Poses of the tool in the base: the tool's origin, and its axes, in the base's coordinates. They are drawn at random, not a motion.
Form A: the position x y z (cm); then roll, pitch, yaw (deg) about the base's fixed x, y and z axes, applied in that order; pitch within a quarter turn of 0, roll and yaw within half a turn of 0.
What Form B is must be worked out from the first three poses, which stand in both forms.
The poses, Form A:
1: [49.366 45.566 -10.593 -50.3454 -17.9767 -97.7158]
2: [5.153 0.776 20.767 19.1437 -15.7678 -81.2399]
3: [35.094 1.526 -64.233 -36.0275 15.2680 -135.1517]
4: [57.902 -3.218 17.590 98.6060 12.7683 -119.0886]
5: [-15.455 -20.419 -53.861 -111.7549 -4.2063 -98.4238]
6: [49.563 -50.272 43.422 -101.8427 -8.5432 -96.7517]
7: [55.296 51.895 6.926 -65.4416 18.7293 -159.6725]
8: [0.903 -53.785 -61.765 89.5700 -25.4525 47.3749]
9: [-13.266 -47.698 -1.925 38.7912 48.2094 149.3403]
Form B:
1: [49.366 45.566 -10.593 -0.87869 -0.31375 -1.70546]
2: [5.153 0.776 20.767 0.33412 -0.27520 -1.41790]
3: [35.094 1.526 -64.233 -0.62880 0.26648 -2.35884]
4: [57.902 -3.218 17.590 1.72100 0.22285 -2.07849]
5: [-15.455 -20.419 -53.861 -1.95049 -0.07341 -1.71782]
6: [49.563 -50.272 43.422 -1.77749 -0.14911 -1.68864]
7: [55.296 51.895 6.926 -1.14217 0.32689 -2.78681]
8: [0.903 -53.785 -61.765 1.56329 -0.44423 0.82685]
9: [-13.266 -47.698 -1.925 0.67703 0.84141 2.60648]
